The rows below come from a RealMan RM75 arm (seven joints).
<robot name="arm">
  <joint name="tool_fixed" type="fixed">
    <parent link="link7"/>
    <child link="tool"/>
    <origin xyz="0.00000 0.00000 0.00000" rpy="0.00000 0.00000 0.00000"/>
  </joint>
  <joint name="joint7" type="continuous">
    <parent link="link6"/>
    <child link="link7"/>
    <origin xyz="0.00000 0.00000 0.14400" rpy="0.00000 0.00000 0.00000"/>
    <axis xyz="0 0 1"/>
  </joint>
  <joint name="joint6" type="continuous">
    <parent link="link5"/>
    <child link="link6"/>
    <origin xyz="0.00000 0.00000 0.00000" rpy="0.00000 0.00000 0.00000"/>
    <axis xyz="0 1 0"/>
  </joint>
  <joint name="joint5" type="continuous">
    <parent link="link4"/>
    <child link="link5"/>
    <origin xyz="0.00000 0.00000 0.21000" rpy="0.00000 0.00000 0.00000"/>
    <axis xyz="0 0 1"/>
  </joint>
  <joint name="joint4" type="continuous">
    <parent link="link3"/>
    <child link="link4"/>
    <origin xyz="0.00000 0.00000 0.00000" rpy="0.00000 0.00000 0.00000"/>
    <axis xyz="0 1 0"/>
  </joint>
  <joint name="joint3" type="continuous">
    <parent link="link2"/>
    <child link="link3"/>
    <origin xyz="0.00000 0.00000 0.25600" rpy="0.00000 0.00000 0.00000"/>
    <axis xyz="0 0 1"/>
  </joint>
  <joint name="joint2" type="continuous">
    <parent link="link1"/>
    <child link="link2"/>
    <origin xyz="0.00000 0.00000 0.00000" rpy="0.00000 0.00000 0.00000"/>
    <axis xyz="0 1 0"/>
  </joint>
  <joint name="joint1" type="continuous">
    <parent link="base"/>
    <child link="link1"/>
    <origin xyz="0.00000 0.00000 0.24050" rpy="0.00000 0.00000 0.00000"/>
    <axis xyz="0 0 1"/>
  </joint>
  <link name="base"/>
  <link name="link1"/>
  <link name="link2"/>
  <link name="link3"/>
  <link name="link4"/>
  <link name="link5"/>
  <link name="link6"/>
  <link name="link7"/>
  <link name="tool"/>
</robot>
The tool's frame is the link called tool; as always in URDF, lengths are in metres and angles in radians. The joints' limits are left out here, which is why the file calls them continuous.
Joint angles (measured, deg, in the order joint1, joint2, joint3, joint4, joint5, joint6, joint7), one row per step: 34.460 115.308 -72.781 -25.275 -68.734 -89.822 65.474; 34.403 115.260 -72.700 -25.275 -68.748 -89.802 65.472; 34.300 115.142 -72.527 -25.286 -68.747 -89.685 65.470; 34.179 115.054 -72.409 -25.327 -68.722 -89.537 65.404; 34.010 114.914 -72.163 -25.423 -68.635 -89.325 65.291; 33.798 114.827 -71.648 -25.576 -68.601 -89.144 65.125; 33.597 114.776 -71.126 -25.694 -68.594 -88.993 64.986; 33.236 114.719 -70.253 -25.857 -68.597 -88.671 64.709; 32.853 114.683 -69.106 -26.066 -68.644 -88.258 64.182; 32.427 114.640 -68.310 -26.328 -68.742 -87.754 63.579; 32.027 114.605 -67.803 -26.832 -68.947 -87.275 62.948; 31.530 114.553 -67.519 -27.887 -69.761 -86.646 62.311; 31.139 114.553 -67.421 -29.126 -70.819 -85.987 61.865; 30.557 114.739 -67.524 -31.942 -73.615 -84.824 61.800; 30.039 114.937 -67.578 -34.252 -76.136 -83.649 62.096; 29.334 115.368 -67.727 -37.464 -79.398 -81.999 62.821; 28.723 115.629 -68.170 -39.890 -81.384 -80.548 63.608
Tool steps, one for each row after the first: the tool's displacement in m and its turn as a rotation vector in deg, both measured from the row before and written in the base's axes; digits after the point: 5 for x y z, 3 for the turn. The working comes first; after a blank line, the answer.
Tool pose at each row, in the base's axes (x y z in m, rotation vector in deg; the steps are taken from these numbers as rounded here): 0.18860 0.33641 -0.01995 -155.325 17.687 70.679; 0.18917 0.33653 -0.01948 -155.210 17.752 70.608; 0.19036 0.33709 -0.01835 -154.908 17.890 70.401; 0.19146 0.33754 -0.01748 -154.609 17.947 70.180; 0.19290 0.33848 -0.01576 -154.047 17.947 69.931; 0.19431 0.33960 -0.01358 -153.228 17.876 69.824; 0.19566 0.34051 -0.01168 -152.454 17.880 69.767; 0.19821 0.34192 -0.00878 -151.127 17.960 69.583; 0.20102 0.34385 -0.00521 -149.456 17.753 69.302; 0.20408 0.34513 -0.00259 -148.155 17.439 68.665; 0.20624 0.34608 -0.00049 -147.297 16.668 67.843; 0.20819 0.34664 0.00103 -147.141 15.222 66.184; 0.20902 0.34718 0.00165 -147.442 13.627 64.358; 0.20834 0.34752 0.00055 -149.116 10.645 60.617; 0.20867 0.34794 -0.00072 -150.404 8.786 57.190; 0.20833 0.34865 -0.00272 -151.810 6.643 52.808; 0.20813 0.34950 -0.00370 -152.488 5.464 49.646

0.00057 0.00012 0.00047 0.092 -0.020 -0.100; 0.00119 0.00056 0.00113 0.259 -0.069 -0.249; 0.00110 0.00045 0.00087 0.290 -0.084 -0.205; 0.00144 0.00094 0.00172 0.536 -0.057 -0.291; 0.00141 0.00112 0.00218 0.736 0.078 -0.328; 0.00135 0.00091 0.00190 0.657 0.109 -0.341; 0.00255 0.00141 0.00290 1.122 0.139 -0.646; 0.00281 0.00193 0.00357 1.540 0.122 -0.649; 0.00306 0.00128 0.00262 1.370 -0.192 -0.519; 0.00216 0.00095 0.00210 1.221 -0.452 -0.115; 0.00195 0.00056 0.00152 1.098 -1.228 0.360; 0.00083 0.00054 0.00062 0.788 -1.457 0.602; -0.00068 0.00034 -0.00110 0.524 -3.172 1.512; 0.00033 0.00042 -0.00127 0.318 -2.749 0.802; -0.00034 0.00071 -0.00200 0.431 -3.440 0.847; -0.00020 0.00085 -0.00098 0.441 -2.378 0.303
